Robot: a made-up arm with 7 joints. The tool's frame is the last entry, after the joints.
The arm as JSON. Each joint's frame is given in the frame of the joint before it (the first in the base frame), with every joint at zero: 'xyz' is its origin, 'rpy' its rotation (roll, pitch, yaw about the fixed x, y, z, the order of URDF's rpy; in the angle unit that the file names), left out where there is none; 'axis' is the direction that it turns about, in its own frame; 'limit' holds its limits. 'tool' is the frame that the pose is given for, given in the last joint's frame.
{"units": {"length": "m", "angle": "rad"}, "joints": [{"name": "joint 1", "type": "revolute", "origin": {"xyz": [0.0, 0.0, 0.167]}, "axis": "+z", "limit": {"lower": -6.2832, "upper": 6.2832}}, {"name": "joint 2", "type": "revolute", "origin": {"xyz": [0.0, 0.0, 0.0], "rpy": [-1.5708, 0.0, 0.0]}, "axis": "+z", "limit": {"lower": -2.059, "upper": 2.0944}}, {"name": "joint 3", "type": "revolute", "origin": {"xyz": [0.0, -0.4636, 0.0], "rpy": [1.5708, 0.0, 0.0]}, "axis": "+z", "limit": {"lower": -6.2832, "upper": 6.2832}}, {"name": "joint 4", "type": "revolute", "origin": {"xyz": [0.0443, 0.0, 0.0], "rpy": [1.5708, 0.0, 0.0]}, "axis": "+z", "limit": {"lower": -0.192, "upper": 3.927}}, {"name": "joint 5", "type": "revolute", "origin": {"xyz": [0.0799, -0.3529, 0.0], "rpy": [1.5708, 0.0, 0.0]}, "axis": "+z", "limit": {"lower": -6.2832, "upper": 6.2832}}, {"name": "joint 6", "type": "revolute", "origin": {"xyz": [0.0, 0.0, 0.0], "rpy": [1.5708, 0.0, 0.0]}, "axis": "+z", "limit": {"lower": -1.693, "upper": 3.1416}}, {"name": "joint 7", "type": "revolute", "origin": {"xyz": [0.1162, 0.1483, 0.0], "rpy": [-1.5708, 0.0, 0.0]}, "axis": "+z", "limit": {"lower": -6.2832, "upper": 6.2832}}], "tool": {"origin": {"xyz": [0.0, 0.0, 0.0]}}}
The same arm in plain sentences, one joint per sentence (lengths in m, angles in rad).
The arm has seven revolute joints in a row. What follows holds with every joint at zero, and every direction is one of the base frame's. Joint 1 sits 0.167 m along +z from the base frame's origin and turns about +z, from -6.2832 to 6.2832 rad. Joint 2 sits at the same point as joint 1 and turns about +y, from -2.059 to 2.0944 rad. Joint 3 sits 0.4636 m along +z from joint 2 and turns about +z, from -6.2832 to 6.2832 rad. Joint 4 sits 0.0443 m along +x from joint 3 and turns about -y, from -0.192 to 3.927 rad. Joint 5 sits 0.0799 m along +x and 0.3529 m along -z from joint 4 and turns about -z, from -6.2832 to 6.2832 rad. Joint 6 sits at the same point as joint 5 and turns about +y, from -1.693 to 3.1416 rad. Joint 7 sits 0.1162 m along +x and 0.1483 m along -z from joint 6 and turns about -z, from -6.2832 to 6.2832 rad. The tool frame, which is the frame that the pose is given for, sits at the same point as joint 7; its axes are the base frame's turned by roll -3.1416, pitch 0 and yaw 0 rad (as in URDF: about the fixed x, then y, then z).
